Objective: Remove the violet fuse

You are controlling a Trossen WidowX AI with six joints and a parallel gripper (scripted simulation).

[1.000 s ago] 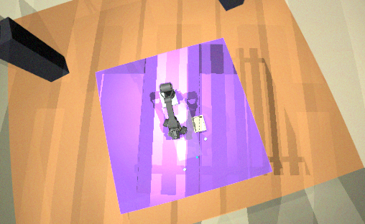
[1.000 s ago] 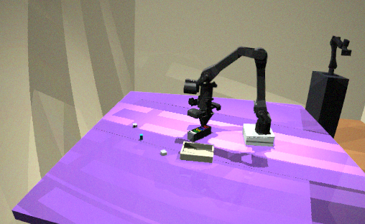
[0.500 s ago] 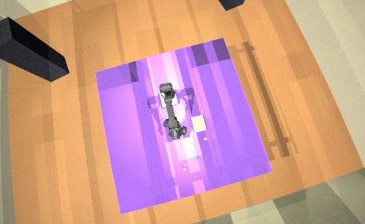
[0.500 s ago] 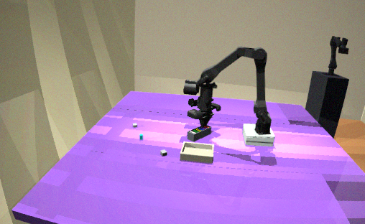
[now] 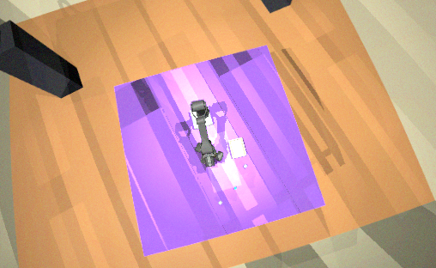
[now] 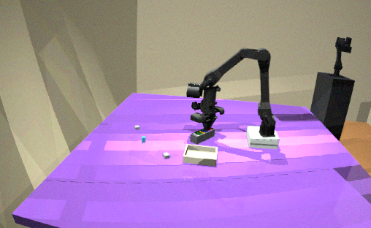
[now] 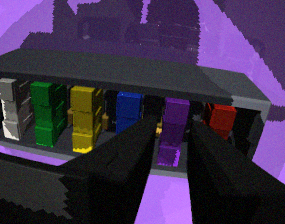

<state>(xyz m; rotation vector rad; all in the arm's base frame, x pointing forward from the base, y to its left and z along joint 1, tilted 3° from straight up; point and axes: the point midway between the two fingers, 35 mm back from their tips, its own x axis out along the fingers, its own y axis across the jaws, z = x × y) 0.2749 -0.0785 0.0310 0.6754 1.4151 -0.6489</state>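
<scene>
Right now my gripper tip is 1 cm above the violet fuse. From my gripper tip the other things lie so: beige tray 19 cm to the left, 5 cm ahead, 3 cm below.
</scene>
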